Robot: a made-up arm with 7 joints. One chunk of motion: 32 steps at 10 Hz.
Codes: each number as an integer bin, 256 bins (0 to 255) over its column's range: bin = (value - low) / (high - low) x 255, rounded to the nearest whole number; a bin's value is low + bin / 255 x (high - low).
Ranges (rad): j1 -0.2..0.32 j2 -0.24..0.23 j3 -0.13..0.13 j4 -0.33..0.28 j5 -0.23..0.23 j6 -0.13..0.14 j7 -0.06..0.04
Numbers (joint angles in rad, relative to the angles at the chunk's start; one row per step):
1: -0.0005 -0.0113 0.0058 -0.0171 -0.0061 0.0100 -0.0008
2: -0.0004 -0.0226 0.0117 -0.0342 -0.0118 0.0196 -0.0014
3: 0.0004 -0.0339 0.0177 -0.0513 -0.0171 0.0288 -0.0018
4: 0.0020 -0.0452 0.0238 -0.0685 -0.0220 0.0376 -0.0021
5: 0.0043 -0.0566 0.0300 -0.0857 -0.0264 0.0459 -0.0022
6: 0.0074 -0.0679 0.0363 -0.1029 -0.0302 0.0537 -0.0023
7: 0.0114 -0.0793 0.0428 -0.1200 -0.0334 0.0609 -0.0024
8: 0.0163 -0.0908 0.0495 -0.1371 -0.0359 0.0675 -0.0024
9: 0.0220 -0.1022 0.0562 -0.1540 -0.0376 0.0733 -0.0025
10: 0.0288 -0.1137 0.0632 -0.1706 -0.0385 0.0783 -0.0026
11: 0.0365 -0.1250 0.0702 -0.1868 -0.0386 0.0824 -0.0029
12: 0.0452 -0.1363 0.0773 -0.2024 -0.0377 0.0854 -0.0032
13: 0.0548 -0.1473 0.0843 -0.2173 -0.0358 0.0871 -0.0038
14: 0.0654 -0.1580 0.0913 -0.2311 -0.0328 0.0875 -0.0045
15: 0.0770 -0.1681 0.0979 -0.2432 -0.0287 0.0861 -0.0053
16: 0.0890 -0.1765 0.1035 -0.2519 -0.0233 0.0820 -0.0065
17: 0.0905 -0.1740 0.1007 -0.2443 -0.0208 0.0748 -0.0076
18: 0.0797 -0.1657 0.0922 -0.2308 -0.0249 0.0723 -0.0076
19: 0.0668 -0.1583 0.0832 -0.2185 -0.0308 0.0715 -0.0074
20: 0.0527 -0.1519 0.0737 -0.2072 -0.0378 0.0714 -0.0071
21: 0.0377 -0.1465 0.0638 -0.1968 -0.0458 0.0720 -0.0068
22: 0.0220 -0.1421 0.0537 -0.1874 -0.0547 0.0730 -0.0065
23: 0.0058 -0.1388 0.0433 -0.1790 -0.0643 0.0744 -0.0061
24: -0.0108 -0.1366 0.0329 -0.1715 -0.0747 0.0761 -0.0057
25: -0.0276 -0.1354 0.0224 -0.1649 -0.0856 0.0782 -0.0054
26: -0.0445 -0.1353 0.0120 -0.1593 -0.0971 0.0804 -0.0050
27: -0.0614 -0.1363 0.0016 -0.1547 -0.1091 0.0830 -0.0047
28: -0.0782 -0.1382 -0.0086 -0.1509 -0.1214 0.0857 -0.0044
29: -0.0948 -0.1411 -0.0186 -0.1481 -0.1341 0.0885 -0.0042
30: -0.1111 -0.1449 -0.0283 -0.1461 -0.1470 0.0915 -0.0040
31: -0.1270 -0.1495 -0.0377 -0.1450 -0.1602 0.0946 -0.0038
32: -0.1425 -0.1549 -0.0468 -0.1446 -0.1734 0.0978 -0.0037
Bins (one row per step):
1: 98 124 133 131 124 132 151
2: 98 118 139 124 121 141 149
3: 98 112 145 117 118 150 148
4: 99 106 151 109 115 158 148
5: 100 100 157 102 113 166 147
6: 102 93 163 95 111 173 147
7: 104 87 169 88 109 180 147
8: 106 81 176 81 108 187 147
9: 109 75 183 74 107 192 147
10: 112 69 189 67 106 197 146
11: 116 62 196 60 106 201 146
12: 120 56 203 53 107 203 145
13: 125 50 210 47 108 205 143
14: 130 44 217 41 109 205 142
15: 136 39 224 36 112 204 139
16: 142 34 229 33 115 200 136
17: 142 36 226 36 116 193 134
18: 137 40 218 41 114 191 134
19: 131 44 209 47 110 190 134
20: 124 48 200 51 107 190 135
21: 117 51 190 56 102 191 136
22: 109 53 180 60 97 192 136
23: 101 55 170 63 92 193 137
24: 93 56 160 66 86 195 138
25: 85 57 149 69 80 197 139
26: 76 57 139 71 74 199 140
27: 68 56 129 73 67 201 141
28: 60 55 119 75 60 204 142
29: 52 54 109 76 53 206 142
30: 44 52 100 77 46 209 143
31: 36 49 91 77 39 212 143
32: 28 46 82 78 31 215 144

